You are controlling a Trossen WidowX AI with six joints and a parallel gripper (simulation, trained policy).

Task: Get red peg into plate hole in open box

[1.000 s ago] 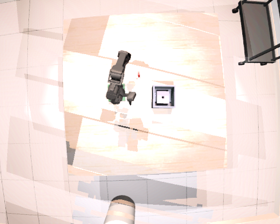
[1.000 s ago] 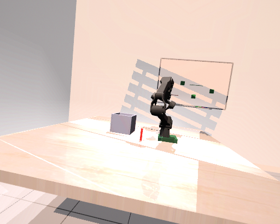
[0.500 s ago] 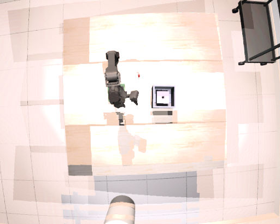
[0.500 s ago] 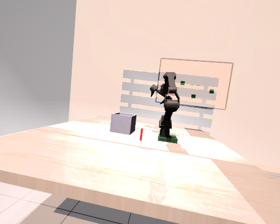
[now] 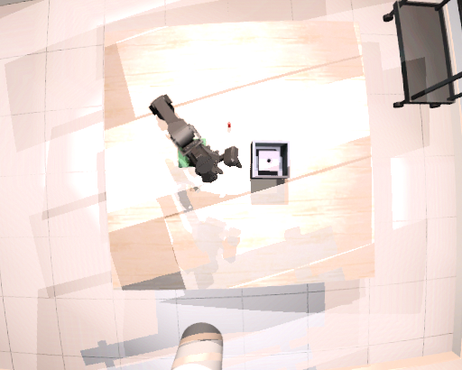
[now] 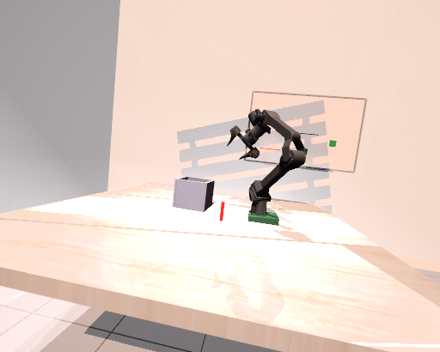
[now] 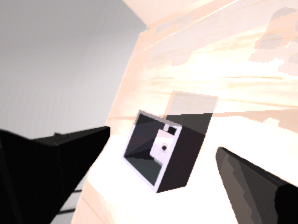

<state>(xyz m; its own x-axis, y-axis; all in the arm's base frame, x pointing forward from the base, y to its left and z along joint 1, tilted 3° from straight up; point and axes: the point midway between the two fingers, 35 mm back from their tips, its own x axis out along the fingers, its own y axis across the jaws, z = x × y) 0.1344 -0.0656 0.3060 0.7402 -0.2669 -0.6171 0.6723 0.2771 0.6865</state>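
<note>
The red peg is 30 mm behind my gripper tip, 220 mm to the left of it and 260 mm below it. Round my gripper tip: plate: 160 mm ahead, 70 mm to the left, 250 mm below.
</note>
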